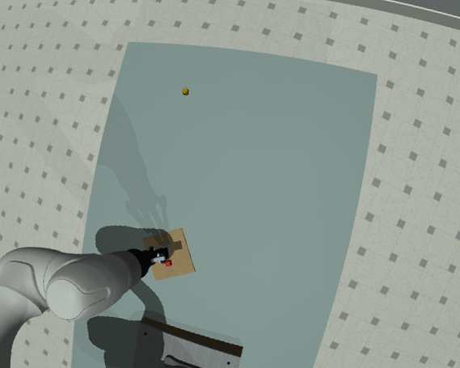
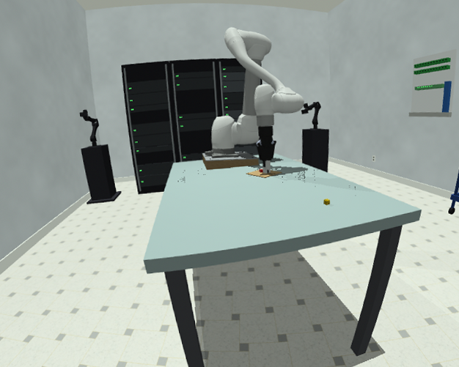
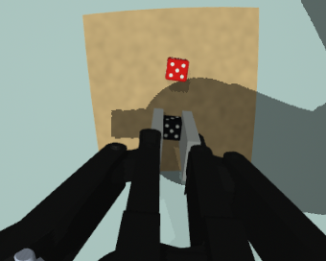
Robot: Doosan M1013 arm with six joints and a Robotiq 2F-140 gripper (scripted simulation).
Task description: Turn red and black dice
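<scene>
My gripper is now 30 mm above the black die. Round my hand: tan mat: 40 mm below, 20 mm behind, 10 mm to the right; yellow die: 490 mm ahead, 40 mm to the left, 30 mm below; red die: 40 mm behind, 30 mm below, 20 mm to the right.
</scene>
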